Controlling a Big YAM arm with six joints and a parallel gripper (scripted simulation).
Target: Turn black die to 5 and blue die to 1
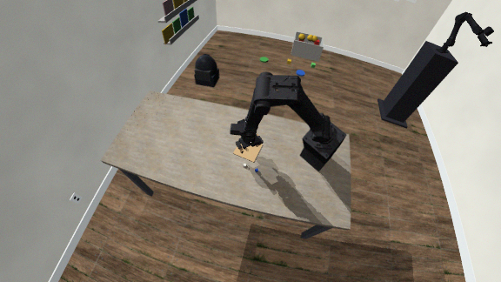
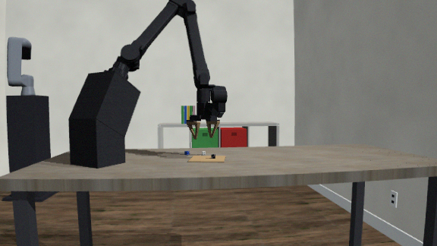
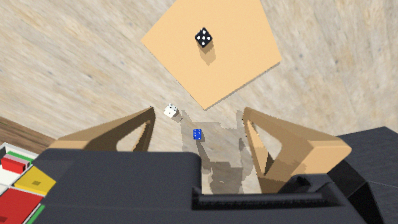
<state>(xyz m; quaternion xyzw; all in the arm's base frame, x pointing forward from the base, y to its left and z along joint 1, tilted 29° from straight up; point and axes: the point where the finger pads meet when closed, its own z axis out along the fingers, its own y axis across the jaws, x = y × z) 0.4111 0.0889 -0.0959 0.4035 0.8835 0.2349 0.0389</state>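
Right now my hand is 70 mm past the blue die, 80 mm to the right of it and 80 mm above it. Also, from my hand: black die (40 mm ahead, 50 mm to the right, 80 mm below); then white die (70 mm to the left, 80 mm below); then tan mat (20 mm ahead, 50 mm to the right, 90 mm below).
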